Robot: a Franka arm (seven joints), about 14 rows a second.
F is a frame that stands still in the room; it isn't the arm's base.
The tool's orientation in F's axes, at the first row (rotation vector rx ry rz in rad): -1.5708, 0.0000, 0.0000
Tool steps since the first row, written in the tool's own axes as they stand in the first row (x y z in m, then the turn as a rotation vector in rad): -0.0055, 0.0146, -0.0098, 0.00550, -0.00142, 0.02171; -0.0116, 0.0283, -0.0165, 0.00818, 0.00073, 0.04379; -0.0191, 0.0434, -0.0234, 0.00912, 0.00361, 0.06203; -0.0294, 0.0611, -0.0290, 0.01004, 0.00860, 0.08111; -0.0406, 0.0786, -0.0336, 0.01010, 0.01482, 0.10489; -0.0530, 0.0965, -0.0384, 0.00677, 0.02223, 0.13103; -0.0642, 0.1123, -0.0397, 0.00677, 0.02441, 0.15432; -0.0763, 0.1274, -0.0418, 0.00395, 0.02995, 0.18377; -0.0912, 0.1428, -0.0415, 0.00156, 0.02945, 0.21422; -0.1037, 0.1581, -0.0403, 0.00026, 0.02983, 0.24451
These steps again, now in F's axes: -0.0055, -0.0098, -0.0146, 0.00550, 0.02171, 0.00142; -0.0116, -0.0165, -0.0283, 0.00818, 0.04379, -0.00073; -0.0191, -0.0234, -0.0434, 0.00912, 0.06203, -0.00361; -0.0294, -0.0290, -0.0611, 0.01004, 0.08111, -0.00860; -0.0406, -0.0336, -0.0786, 0.01010, 0.10489, -0.01482; -0.0530, -0.0384, -0.0965, 0.00677, 0.13103, -0.02223; -0.0642, -0.0397, -0.1123, 0.00677, 0.15432, -0.02441; -0.0763, -0.0418, -0.1274, 0.00395, 0.18377, -0.02995; -0.0912, -0.0415, -0.1428, 0.00156, 0.21422, -0.02945; -0.1037, -0.0403, -0.1581, 0.00026, 0.24451, -0.02983
